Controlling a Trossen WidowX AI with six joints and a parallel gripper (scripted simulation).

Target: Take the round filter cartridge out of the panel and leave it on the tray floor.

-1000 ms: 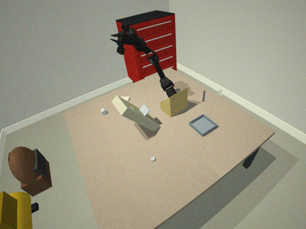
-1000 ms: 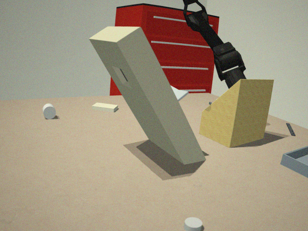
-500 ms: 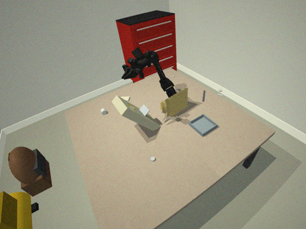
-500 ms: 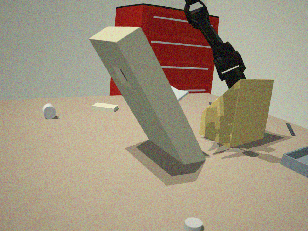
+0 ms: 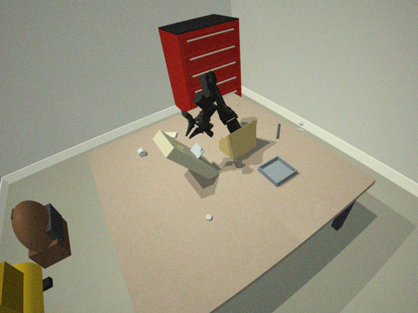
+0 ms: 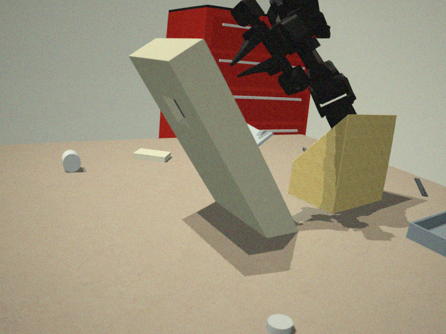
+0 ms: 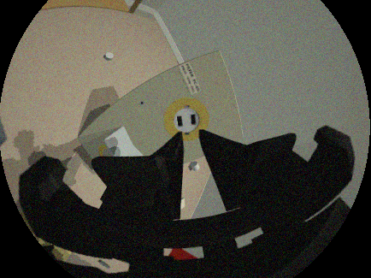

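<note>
Now: gripper tip 60 mm short of the round white filter cartridge and 50 mm above it. From my gripper tip the other things lie so: service panel 20 mm ahead, 120 mm below; then small beige block 20 mm behind, 430 mm to the right, 260 mm below; then pale bracket 40 mm behind, 140 mm below.
</note>
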